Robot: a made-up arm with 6 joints.
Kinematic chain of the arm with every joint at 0, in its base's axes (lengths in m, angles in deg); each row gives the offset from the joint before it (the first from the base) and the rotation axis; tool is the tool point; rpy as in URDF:
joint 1: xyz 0 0 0.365 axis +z
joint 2: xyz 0 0 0 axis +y
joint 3: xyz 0.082 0 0.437 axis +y
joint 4: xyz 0.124 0 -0.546 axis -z
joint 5: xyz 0 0 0 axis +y
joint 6: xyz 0.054 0 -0.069 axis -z
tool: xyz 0 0 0 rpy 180 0 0
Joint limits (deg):
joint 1: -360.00..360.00
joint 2: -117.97..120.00
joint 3: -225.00..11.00
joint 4: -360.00..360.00
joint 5: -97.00..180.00
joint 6: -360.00..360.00
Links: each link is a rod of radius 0.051 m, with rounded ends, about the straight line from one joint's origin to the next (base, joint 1, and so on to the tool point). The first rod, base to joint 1, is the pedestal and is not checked.
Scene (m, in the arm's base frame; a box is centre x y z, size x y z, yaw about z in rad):
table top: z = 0
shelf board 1: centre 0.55 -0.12 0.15 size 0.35 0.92 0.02 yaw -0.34
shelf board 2: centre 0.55 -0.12 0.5 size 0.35 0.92 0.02 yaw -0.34
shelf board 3: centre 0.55 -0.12 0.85 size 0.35 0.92 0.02 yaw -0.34
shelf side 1: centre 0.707 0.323 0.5 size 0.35 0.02 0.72 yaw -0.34
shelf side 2: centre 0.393 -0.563 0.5 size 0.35 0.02 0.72 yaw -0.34
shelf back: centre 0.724 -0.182 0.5 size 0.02 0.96 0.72 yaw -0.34
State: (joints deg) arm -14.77 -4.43 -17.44 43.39 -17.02 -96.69
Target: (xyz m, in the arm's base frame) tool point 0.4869 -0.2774 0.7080
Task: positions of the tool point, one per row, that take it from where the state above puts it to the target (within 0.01 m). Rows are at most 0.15 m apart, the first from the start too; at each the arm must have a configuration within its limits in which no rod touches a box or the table.
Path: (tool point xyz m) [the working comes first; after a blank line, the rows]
Joints at the target: -24.65 -17.61 -46.53 41.96 -18.84 -96.69
Straight joint move there: touches shelf board 2.

1: 0.3562 -0.0911 0.3651
2: 0.2913 -0.0452 0.3862
3: 0.2246 -0.0214 0.3829
4: 0.2619 -0.0706 0.4802
5: 0.2579 -0.1320 0.5913
6: 0.2110 -0.1798 0.7080
7: 0.2934 -0.2122 0.7313
8: 0.3870 -0.2458 0.7322
9: 0.4869 -0.2774 0.7080

